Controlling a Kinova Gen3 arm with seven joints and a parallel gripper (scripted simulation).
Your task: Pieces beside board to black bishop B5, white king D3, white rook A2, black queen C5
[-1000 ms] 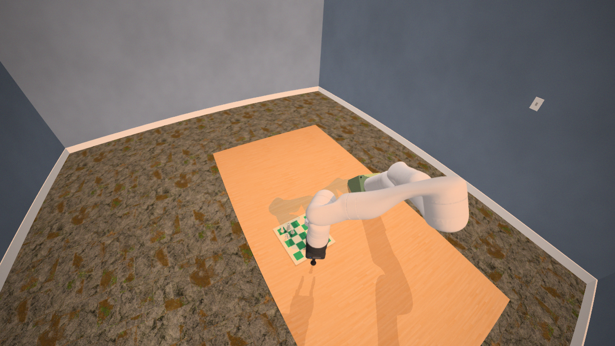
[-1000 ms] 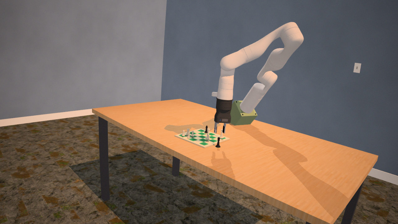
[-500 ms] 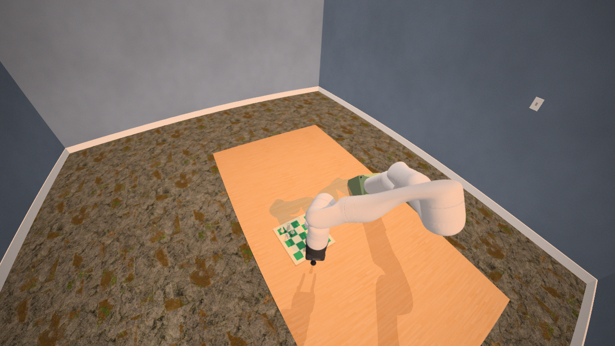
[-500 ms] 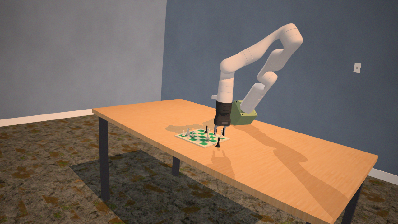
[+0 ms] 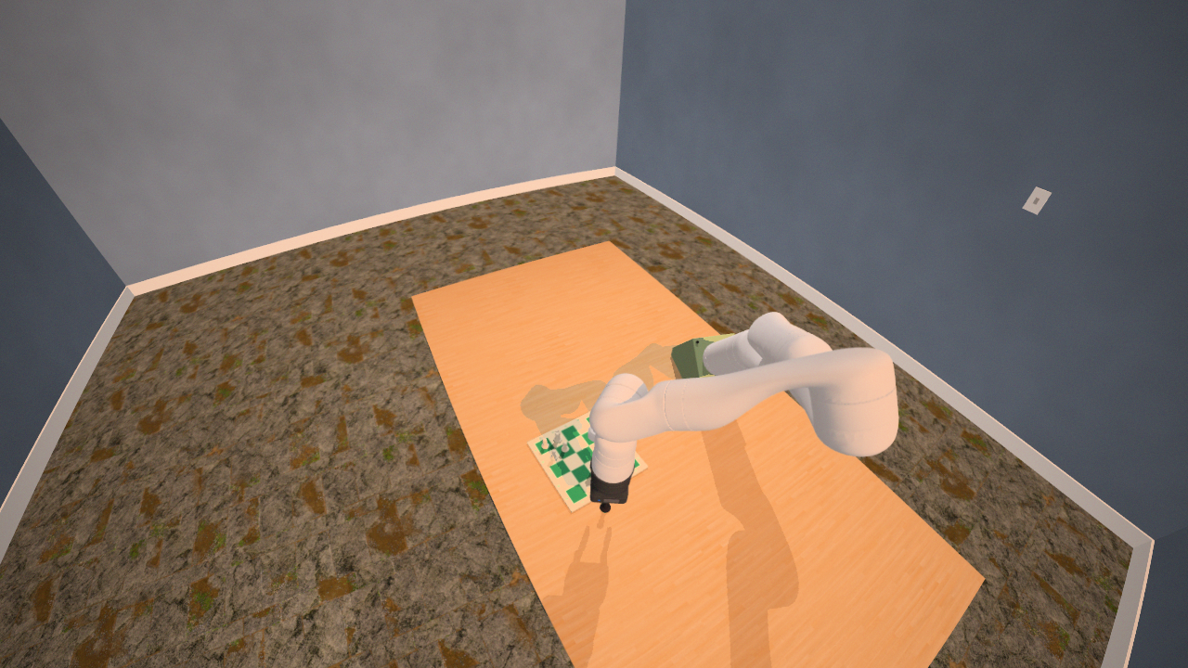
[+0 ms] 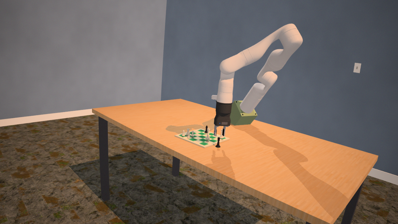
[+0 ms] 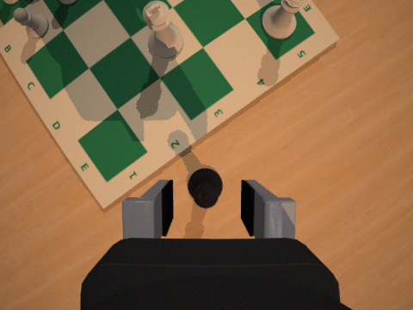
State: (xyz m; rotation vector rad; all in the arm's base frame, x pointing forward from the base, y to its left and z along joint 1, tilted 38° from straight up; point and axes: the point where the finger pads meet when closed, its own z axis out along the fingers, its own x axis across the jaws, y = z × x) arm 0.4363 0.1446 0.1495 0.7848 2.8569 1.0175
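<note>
Now: the black queen 50 mm below my hand. From my hand the other things lie so: white king (110 mm to the right, 40 mm below, 20 mm behind); chessboard (140 mm to the right, 70 mm below, 20 mm behind); black bishop (190 mm to the right, 90 mm behind, 50 mm below).
</note>
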